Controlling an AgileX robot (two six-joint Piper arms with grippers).
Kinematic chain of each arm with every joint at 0, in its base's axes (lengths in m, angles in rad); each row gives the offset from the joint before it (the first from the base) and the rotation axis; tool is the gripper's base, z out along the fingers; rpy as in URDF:
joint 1: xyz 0 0 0.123 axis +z
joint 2: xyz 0 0 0 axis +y
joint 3: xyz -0.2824 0 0.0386 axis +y
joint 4: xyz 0.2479 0 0.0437 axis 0.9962 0 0.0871
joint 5: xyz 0 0 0 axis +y
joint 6: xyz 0.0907 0 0.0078 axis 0.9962 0 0.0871
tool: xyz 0 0 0 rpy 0 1.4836 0
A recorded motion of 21 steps. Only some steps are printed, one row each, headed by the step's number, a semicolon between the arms.
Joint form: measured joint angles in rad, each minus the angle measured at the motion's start. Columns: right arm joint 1, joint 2, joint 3, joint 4, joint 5, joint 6; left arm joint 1, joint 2, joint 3, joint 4, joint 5, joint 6.
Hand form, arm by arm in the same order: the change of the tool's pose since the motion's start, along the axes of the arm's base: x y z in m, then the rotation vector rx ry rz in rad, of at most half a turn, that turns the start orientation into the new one. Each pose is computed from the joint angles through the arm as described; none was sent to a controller.
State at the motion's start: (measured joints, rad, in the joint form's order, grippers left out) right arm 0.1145 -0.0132 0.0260 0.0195 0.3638 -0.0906; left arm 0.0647 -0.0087 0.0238 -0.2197 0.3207 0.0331
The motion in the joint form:
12: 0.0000 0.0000 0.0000 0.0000 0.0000 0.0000; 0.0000 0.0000 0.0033 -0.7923 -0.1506 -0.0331
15: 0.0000 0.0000 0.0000 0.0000 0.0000 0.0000; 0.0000 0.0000 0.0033 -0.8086 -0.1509 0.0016
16: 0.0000 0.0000 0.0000 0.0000 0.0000 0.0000; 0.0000 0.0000 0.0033 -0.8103 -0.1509 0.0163
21: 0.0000 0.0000 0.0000 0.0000 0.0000 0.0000; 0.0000 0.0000 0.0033 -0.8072 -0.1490 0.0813
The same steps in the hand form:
12: 0.0000 0.0000 0.0000 0.0000 0.0000 0.0000; 0.0025 -0.0067 0.0190 -0.8182 -0.1718 0.0381
15: 0.0000 0.0000 0.0000 0.0000 0.0000 0.0000; 0.0025 -0.0069 0.0192 -0.8002 -0.1751 0.0333
16: 0.0000 0.0000 0.0000 0.0000 0.0000 0.0000; 0.0025 -0.0069 0.0192 -0.7873 -0.1762 0.0313
21: 0.0000 0.0000 0.0000 0.0000 0.0000 0.0000; 0.0025 -0.0070 0.0191 -0.7199 -0.1792 0.0210

